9 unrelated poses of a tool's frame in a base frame.
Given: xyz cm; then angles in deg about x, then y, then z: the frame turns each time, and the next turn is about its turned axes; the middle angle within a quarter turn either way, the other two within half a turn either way.
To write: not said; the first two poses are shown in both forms.
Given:
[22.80, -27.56, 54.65, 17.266, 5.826, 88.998]
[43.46, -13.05, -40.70, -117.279, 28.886, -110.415]
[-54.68, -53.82, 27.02, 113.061, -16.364, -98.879]
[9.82, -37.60, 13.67, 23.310, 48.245, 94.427]
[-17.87, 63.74, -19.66, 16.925, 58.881, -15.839]
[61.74, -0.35, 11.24, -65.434, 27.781, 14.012]
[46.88, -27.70, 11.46, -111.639, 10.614, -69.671]
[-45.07, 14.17, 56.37, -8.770, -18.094, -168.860]
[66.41, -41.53, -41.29, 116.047, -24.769, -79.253]
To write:
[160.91, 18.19, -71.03, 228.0, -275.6, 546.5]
[145.60, 113.66, 58.17, 434.6, -130.5, -407.0]
[-15.72, 112.08, -107.70, -546.8, -538.2, 270.2]
[124.44, 52.30, -19.46, 98.2, -376.0, 136.7]
[3.73, 60.37, -9.97, -178.7, 637.4, -196.6]
[-63.96, 68.42, 59.92, 617.4, -3.5, 112.4]
[-163.85, 111.25, 78.60, 468.8, -277.0, 114.6]
[37.55, 20.04, 154.98, -450.7, 141.7, 563.7]
[-0.83, 113.50, -117.18, 664.1, -415.3, -412.9]

